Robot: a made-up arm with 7 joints. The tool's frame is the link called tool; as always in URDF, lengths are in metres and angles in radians. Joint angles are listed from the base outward.
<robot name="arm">
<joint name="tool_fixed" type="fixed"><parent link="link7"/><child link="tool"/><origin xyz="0 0 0" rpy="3.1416 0 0"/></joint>
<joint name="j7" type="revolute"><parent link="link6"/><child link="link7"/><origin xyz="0 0 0.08" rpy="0 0 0"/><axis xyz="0 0 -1"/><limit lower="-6.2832" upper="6.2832"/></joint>
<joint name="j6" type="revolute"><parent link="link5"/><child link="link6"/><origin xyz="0 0 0.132" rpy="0 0 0"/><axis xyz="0 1 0"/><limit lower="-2.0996" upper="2.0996"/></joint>
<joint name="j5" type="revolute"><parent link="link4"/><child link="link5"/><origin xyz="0 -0.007 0.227" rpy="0 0 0"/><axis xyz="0 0 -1"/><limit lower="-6.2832" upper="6.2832"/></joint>
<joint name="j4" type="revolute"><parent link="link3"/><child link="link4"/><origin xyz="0 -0.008 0.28" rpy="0 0 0"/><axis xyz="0 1 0"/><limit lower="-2.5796" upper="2.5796"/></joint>
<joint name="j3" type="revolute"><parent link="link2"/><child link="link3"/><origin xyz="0 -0.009 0.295" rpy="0 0 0"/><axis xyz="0 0 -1"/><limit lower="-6.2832" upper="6.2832"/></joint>
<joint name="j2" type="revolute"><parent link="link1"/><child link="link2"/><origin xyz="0 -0.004 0.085" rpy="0 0 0"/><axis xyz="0 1 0"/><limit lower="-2.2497" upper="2.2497"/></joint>
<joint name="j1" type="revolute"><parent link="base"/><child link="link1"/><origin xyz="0 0 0.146" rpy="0 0 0"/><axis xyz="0 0 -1"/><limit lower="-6.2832" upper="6.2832"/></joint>
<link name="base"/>
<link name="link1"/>
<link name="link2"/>
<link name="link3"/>
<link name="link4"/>
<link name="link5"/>
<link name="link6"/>
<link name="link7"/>
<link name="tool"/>
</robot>
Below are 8 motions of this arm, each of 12 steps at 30 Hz.
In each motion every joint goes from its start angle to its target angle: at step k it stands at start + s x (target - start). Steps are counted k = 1, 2, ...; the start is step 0. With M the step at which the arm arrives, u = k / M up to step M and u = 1 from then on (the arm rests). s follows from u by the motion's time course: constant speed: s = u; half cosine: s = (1 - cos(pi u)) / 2; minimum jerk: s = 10 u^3 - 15 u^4 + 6 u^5.
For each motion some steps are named. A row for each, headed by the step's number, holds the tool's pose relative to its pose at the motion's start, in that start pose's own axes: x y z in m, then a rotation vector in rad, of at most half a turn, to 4 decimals.
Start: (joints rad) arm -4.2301 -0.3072 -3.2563 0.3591 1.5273 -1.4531 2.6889
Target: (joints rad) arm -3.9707 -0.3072 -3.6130 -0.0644 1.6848 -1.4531 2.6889
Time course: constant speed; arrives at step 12
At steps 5, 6, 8, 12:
5: 0.0320 -0.0598 0.0249 -0.0152 0.0113 0.1830
6: 0.0397 -0.0714 0.0308 -0.0190 0.0159 0.2200
8: 0.0564 -0.0938 0.0433 -0.0276 0.0273 0.2944
12: 0.0947 -0.1358 0.0715 -0.0482 0.0591 0.4439

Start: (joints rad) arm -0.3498 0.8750 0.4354 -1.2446 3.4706 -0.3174 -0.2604
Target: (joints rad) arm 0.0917 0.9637 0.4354 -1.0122 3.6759 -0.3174 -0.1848
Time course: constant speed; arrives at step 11
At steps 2, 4, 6, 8, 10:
2: -0.0462 -0.0178 0.0095 0.0054 0.0711 0.1278
4: -0.0909 -0.0415 0.0215 0.0106 0.1414 0.2567
6: -0.1332 -0.0709 0.0361 0.0155 0.2110 0.3867
8: -0.1725 -0.1059 0.0531 0.0202 0.2802 0.5173
10: -0.2079 -0.1461 0.0723 0.0248 0.3492 0.6484

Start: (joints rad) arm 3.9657 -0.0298 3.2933 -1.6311 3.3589 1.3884 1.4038
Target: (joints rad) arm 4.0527 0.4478 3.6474 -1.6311 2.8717 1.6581 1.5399
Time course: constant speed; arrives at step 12
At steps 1, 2, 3, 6, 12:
1: 0.0019 0.0146 -0.0187 -0.0723 0.0194 -0.0231
2: 0.0041 0.0282 -0.0376 -0.1429 0.0394 -0.0473
3: 0.0065 0.0411 -0.0567 -0.2119 0.0599 -0.0726
6: 0.0149 0.0748 -0.1147 -0.4075 0.1250 -0.1551
12: 0.0377 0.1222 -0.2320 -0.7404 0.2680 -0.3489

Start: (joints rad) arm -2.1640 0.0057 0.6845 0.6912 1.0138 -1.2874 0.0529
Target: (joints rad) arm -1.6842 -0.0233 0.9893 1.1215 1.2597 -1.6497 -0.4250
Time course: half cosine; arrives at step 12
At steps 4, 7, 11, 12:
4: 0.0133 -0.0109 0.0628 -0.2004 -0.0807 -0.0903
7: 0.0135 -0.0016 0.1687 -0.4545 -0.2715 -0.2641
11: -0.0144 0.0320 0.2654 -0.6139 -0.5132 -0.4536
12: -0.0165 0.0341 0.2697 -0.6192 -0.5261 -0.4631

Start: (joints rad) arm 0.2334 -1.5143 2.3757 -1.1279 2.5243 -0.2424 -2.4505
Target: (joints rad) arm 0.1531 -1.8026 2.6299 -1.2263 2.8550 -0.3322 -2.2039
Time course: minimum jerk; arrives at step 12
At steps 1, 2, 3, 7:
1: 0.0009 -0.0001 0.0006 -0.0007 -0.0016 0.0041
2: 0.0060 -0.0006 0.0040 -0.0047 -0.0109 0.0286
3: 0.0174 -0.0017 0.0117 -0.0142 -0.0318 0.0831
7: 0.1080 -0.0125 0.0833 -0.1204 -0.1903 0.5154

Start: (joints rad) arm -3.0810 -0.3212 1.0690 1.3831 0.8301 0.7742 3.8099
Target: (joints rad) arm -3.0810 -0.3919 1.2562 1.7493 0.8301 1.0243 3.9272
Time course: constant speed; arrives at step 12
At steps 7, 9, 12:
7: -0.0755 0.0792 -0.0421 0.2841 0.2319 0.1005
9: -0.0974 0.1033 -0.0493 0.3707 0.2919 0.1282
12: -0.1298 0.1404 -0.0559 0.5051 0.3760 0.1690

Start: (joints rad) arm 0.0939 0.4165 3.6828 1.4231 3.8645 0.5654 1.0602
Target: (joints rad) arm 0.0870 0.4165 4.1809 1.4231 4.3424 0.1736 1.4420
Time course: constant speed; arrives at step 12
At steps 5, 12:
5: -0.0807 0.0218 0.0376 0.2777 0.1456 0.4242
12: -0.1889 0.0262 0.1201 0.7425 0.3194 0.9767

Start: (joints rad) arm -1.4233 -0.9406 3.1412 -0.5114 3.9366 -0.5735 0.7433
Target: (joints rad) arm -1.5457 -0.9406 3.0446 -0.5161 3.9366 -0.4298 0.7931
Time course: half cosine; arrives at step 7
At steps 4, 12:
4: 0.0406 0.0019 0.0153 -0.0176 -0.1072 -0.0724
12: 0.0657 0.0022 0.0261 -0.0319 -0.1713 -0.1207

